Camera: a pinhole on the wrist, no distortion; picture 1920 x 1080 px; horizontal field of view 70.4 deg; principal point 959.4 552.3 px. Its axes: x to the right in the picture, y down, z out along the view. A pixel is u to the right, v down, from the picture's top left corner.
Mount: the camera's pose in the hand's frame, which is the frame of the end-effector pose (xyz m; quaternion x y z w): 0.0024 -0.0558 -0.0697 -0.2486 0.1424 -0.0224 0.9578
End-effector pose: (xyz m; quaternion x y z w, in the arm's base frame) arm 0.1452 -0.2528 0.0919 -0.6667 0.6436 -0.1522 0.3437
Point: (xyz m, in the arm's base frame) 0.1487 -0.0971 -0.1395
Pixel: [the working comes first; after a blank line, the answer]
In the camera's frame: -0.1898 0.0560 0.3065

117 801
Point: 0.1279 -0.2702 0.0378
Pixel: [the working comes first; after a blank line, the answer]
In the camera's frame: -0.0119 0.0448 0.1331

838 1010
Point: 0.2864 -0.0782 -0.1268
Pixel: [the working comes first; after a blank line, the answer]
In the camera's frame: -0.2032 -0.0818 0.3241

106 209
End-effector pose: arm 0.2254 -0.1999 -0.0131 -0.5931 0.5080 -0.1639 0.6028
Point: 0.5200 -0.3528 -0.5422
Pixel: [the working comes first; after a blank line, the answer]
In the camera's frame: 0.3179 0.1432 0.5886

1694 883
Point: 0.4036 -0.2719 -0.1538
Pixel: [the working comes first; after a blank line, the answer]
In the camera's frame: 0.1189 -0.0253 0.2678

1564 424
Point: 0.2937 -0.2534 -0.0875
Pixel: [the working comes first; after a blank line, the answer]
In the camera's frame: 0.0583 0.0139 0.1600

1455 671
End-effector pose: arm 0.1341 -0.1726 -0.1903 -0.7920 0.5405 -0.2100 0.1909
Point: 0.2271 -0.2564 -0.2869
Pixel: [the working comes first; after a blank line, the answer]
In the camera's frame: 0.0323 -0.0409 0.2192

1160 298
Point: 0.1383 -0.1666 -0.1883
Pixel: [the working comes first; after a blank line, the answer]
In the camera's frame: -0.0303 0.0093 0.0805

448 710
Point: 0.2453 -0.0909 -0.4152
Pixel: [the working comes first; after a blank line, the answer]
In the camera's frame: -0.1597 -0.1016 0.2795

182 58
